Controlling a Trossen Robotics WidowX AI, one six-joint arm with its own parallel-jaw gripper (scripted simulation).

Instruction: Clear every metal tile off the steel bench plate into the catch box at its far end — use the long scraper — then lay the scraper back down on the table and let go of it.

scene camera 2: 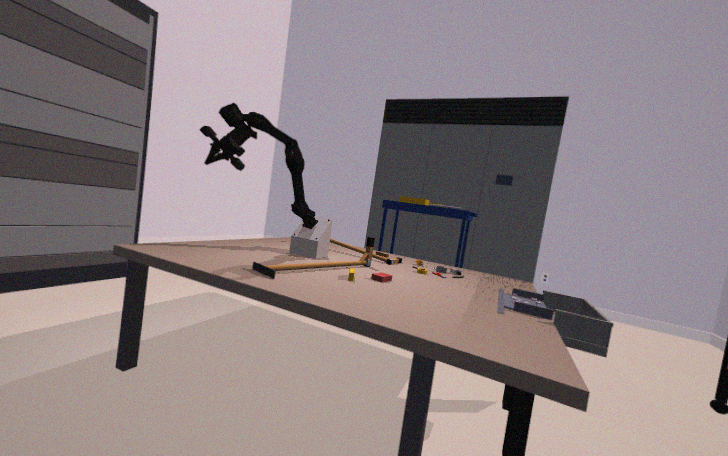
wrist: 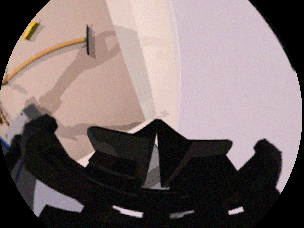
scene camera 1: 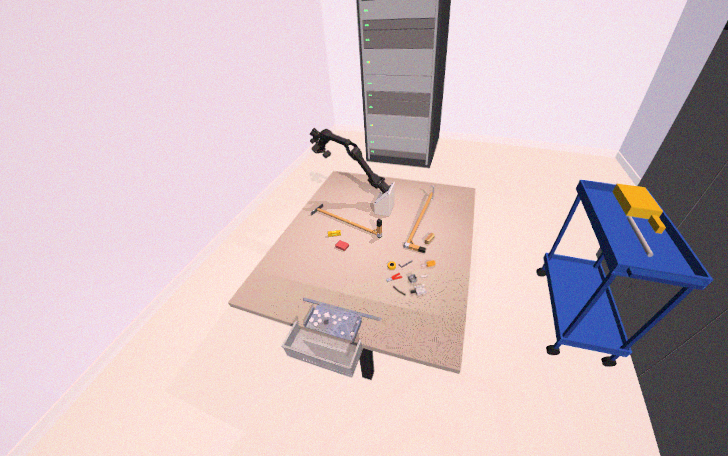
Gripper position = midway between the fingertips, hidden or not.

Note:
My gripper [scene camera 2: 205, 164] is shut and holds nothing. Also in view: a long scraper [scene camera 2: 270, 270].
My gripper is seen too in the wrist view [wrist: 157, 121].

